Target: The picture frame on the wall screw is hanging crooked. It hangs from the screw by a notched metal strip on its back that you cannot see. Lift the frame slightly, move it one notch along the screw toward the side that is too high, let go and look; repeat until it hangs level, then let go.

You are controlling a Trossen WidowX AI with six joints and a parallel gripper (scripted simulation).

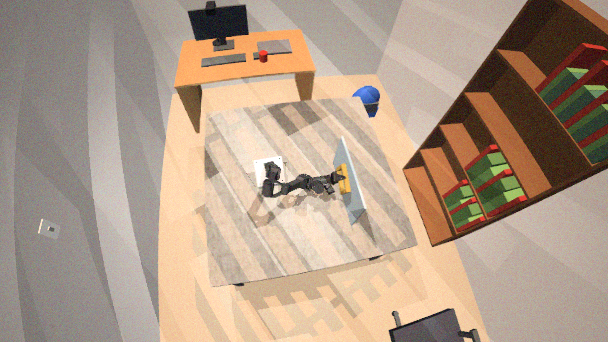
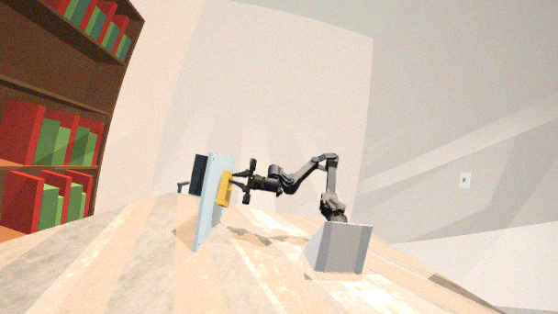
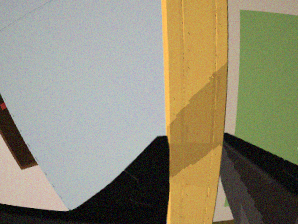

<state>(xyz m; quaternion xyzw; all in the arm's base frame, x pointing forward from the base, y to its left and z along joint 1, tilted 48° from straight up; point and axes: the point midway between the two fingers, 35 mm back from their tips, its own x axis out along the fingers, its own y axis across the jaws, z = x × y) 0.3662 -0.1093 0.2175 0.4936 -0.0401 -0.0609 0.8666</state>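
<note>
Now: the picture frame 50 mm below my gripper tip, 10 mm to the left of it and 10 mm ahead of it. The rest, counted from my gripper tip: wall panel: 70 mm below, 20 mm ahead.
</note>
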